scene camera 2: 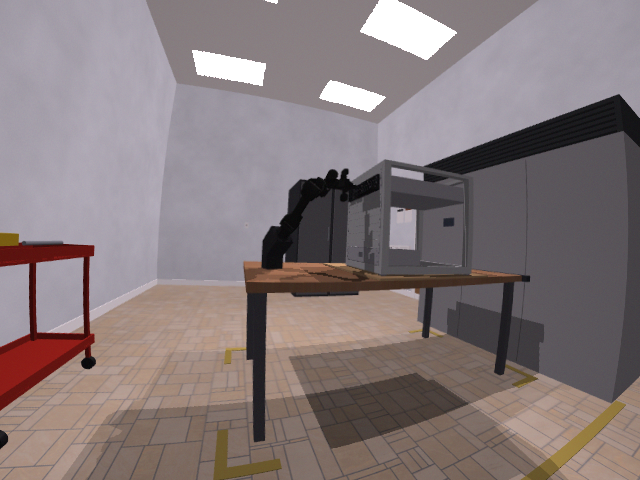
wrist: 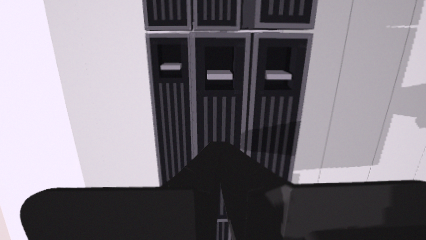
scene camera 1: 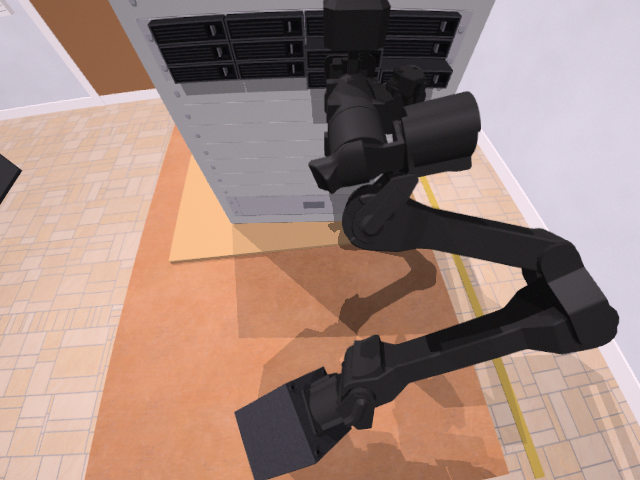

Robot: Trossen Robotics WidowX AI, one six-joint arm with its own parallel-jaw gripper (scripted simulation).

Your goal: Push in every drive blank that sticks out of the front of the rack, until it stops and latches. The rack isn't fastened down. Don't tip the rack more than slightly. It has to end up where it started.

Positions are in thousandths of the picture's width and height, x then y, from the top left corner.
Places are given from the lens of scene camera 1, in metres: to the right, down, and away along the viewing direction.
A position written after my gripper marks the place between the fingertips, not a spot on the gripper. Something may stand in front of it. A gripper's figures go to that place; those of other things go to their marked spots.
my gripper (scene camera 1: 538,128): 0.03, -0.25, 0.34
grey rack (scene camera 1: 395,291): -0.14, -0.21, 0.52
drive blank (scene camera 1: 677,143): 0.17, -0.26, 0.36
drive blank (scene camera 1: 618,99): 0.11, -0.29, 0.36
drive blank (scene camera 1: 304,111): -0.19, -0.28, 0.36
